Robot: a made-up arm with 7 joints. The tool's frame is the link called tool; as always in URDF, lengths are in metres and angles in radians.
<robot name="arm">
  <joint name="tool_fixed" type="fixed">
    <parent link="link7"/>
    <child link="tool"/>
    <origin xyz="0 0 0"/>
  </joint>
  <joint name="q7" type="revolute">
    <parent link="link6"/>
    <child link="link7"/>
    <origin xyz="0 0 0"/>
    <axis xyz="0 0 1"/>
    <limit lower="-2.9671" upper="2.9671"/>
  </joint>
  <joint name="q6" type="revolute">
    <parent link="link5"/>
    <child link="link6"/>
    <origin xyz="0 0 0"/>
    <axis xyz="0 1 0"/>
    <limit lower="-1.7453" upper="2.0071"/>
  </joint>
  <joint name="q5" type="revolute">
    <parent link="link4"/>
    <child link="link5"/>
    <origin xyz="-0.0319 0 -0.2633"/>
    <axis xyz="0 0 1"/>
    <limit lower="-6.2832" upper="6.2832"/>
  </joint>
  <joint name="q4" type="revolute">
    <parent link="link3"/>
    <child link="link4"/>
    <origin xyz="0.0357 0 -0.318"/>
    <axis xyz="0 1 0"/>
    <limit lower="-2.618" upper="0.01"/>
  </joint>
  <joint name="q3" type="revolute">
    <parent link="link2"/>
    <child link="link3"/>
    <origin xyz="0 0 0"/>
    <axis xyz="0 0 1"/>
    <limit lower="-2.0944" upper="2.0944"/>
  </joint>
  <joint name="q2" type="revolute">
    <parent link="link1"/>
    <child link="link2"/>
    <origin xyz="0 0 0"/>
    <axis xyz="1 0 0"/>
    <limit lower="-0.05" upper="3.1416"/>
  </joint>
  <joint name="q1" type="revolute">
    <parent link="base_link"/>
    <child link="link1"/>
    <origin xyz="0 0 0"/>
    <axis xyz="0 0.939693 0.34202"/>
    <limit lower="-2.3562" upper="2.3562"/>
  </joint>
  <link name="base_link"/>
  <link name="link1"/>
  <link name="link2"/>
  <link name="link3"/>
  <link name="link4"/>
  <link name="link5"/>
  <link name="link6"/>
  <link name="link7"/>
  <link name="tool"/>
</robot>
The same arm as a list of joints. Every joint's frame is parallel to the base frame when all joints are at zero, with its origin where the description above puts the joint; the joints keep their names.
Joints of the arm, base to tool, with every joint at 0 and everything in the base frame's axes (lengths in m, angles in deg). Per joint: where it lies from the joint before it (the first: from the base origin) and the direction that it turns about. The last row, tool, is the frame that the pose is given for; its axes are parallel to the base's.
q1: offset 0.0000 0.0000 0.0000 axis 0 0.9397 0.342
q2: offset 0.0000 0.0000 0.0000 axis +x
q3: offset 0.0000 0.0000 0.0000 axis +z
q4: offset 0.0357 0.0000 -0.3180 axis +y
q5: offset -0.0319 0.0000 -0.2633 axis +z
q6: offset 0.0000 0.0000 0.0000 axis +y
q7: offset 0.0000 0.0000 0.0000 axis +z
tool: offset 0.0000 0.0000 0.0000
Joint limits (deg, base to tool): -135.00..135.00 -2.86..180.00 -120.00..120.00 -150.00..0.57 -360.00..360.00 -100.00..115.00 -170.00..170.00

